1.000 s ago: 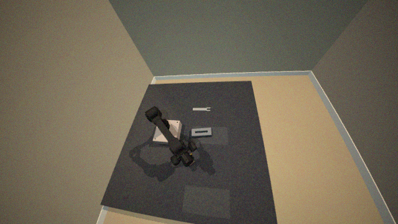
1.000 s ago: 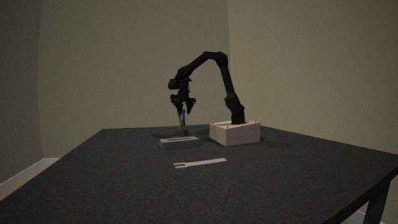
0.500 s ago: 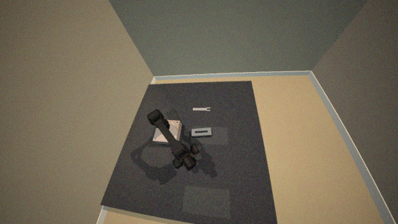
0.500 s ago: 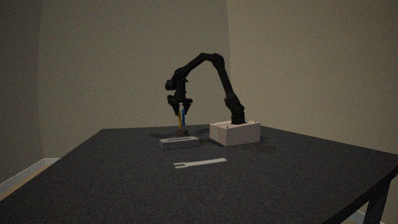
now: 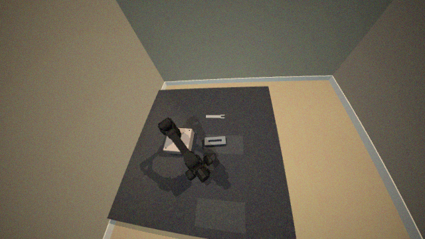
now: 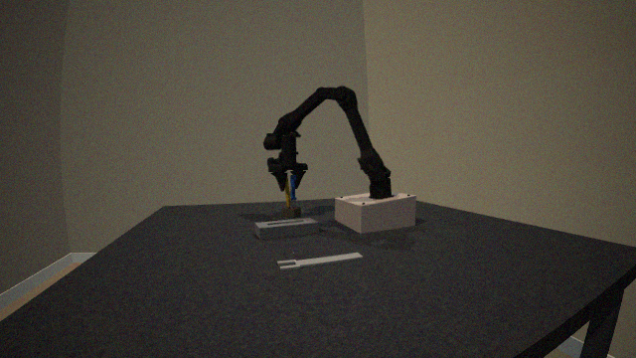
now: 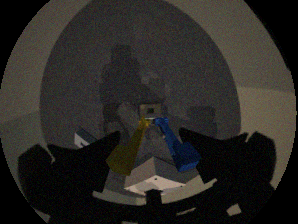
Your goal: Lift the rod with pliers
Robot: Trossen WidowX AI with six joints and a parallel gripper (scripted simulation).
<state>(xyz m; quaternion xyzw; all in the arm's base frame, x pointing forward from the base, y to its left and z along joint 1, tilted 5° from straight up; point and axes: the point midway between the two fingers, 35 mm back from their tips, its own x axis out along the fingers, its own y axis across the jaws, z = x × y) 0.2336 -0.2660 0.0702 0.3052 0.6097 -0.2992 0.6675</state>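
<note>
My gripper tip is now 10 mm past the holster and 90 mm above it. Also, from my gripper tip: grey channel block 80 mm ahead, 240 mm to the left, 90 mm below; then flat white forked strip 100 mm ahead, 500 mm to the left, 100 mm below.
</note>
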